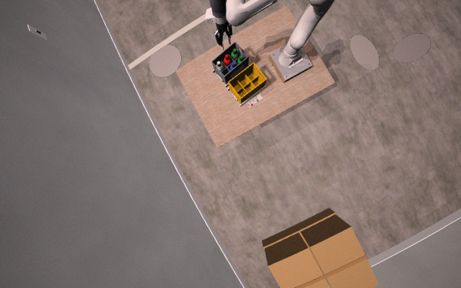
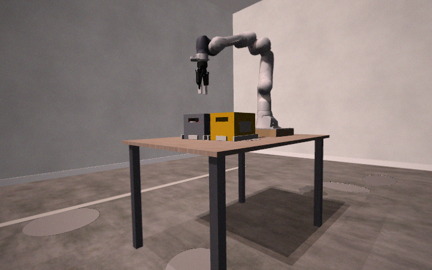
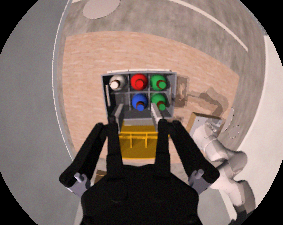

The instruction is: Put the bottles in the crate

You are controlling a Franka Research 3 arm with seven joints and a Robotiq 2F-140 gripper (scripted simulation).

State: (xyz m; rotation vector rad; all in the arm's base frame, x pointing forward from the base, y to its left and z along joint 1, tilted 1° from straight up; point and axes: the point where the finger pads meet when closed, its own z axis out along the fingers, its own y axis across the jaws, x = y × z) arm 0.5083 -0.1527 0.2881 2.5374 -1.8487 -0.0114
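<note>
The red bottle is 270 mm below my hand and 30 mm to the right of it. The rest, counted from my hand: blue bottle 270 mm below, 60 mm to the left, 30 mm behind; white bottle 270 mm below, 90 mm ahead; grey crate 270 mm below, 10 mm to the left, 10 mm behind.
</note>
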